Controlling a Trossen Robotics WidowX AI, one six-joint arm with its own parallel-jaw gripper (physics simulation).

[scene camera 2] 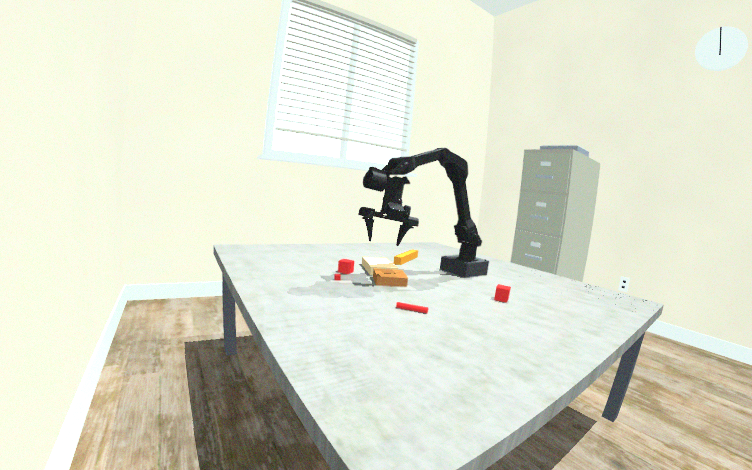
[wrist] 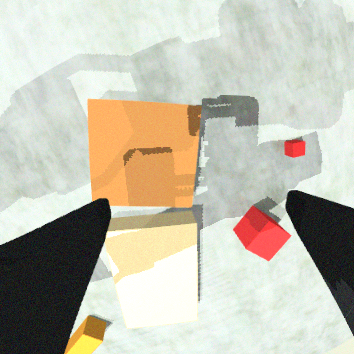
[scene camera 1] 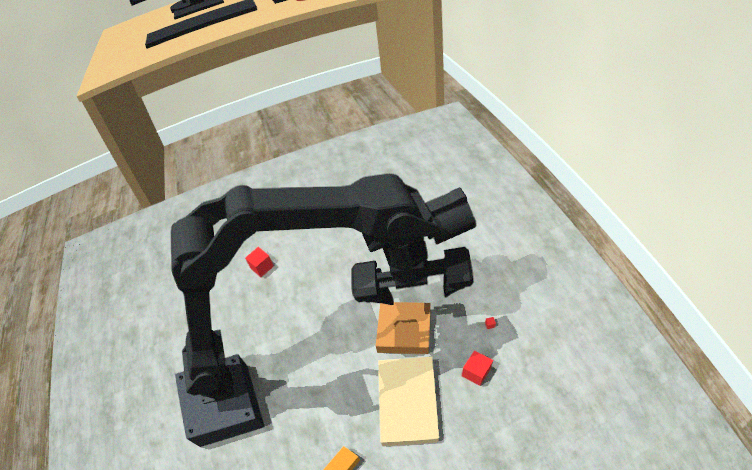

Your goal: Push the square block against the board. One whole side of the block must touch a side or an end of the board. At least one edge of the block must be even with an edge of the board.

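Pixels of known places: gripper, fingertip midpoint: (scene camera 2: 383,243) (wrist: 198,202) (scene camera 1: 419,298); arm's base at its link origin: (scene camera 2: 467,259) (scene camera 1: 215,385).
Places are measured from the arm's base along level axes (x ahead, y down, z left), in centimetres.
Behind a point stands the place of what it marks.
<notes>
The orange square block (scene camera 1: 390,340) {z -0.4, x 33.9, y 2.7 cm} (scene camera 2: 390,279) {z 6.2, x 39.9, y 3.5 cm} (wrist: 107,155) {z 3.4, x 34.5, y 2.7 cm} lies flat at one short end of the cream board (scene camera 1: 409,407) {z -14.3, x 32.5, y 2.7 cm} (scene camera 2: 377,262) {z -11.7, x 34.1, y 2.7 cm} (wrist: 160,295) {z -14.5, x 32.5, y 2.7 cm}. In scene camera 1 and the wrist view a thin, shadowed wedge shows between them. It is wider on the left and narrows toward the right corner; I cannot tell if they touch there. The board is turned slightly against the block. Their right edges run roughly in line. My gripper (scene camera 1: 419,299) {z 0.6, x 40.1, y -6.6 cm} (scene camera 2: 383,242) {z 0.6, x 40.1, y -6.6 cm} (wrist: 198,202) {z 0.6, x 40.1, y -6.6 cm} is wide open and empty, raised well above the block. The left finger hides the board's far left corner in the wrist view.
A red cube (scene camera 1: 477,368) {z -12.3, x 46.1, y 1.6 cm} (scene camera 2: 346,266) {z -9.5, x 47.5, y 3.1 cm} (wrist: 262,232) {z -10.0, x 46.1, y 1.6 cm} and a tiny red cube (scene camera 1: 490,322) {z -3.6, x 53.2, y 4.0 cm} (scene camera 2: 337,277) {z -2.6, x 53.7, y 4.6 cm} (wrist: 295,148) {z -3.2, x 53.0, y 4.0 cm} lie right of the board and block. A yellow-orange bar (scene camera 1: 342,458) {z -19.4, x 18.8, y 2.5 cm} (scene camera 2: 405,257) {z -20.1, x 15.5, y 3.2 cm} (wrist: 87,336) {z -18.1, x 19.9, y 2.5 cm}, another red cube (scene camera 1: 259,262) {z 26.8, x 13.5, y 1.7 cm} (scene camera 2: 502,293) {z 29.8, x 14.8, y 3.1 cm} and a red rod (scene camera 2: 412,307) {z 26.2, x 46.1, y 4.6 cm} also lie on the table.
</notes>
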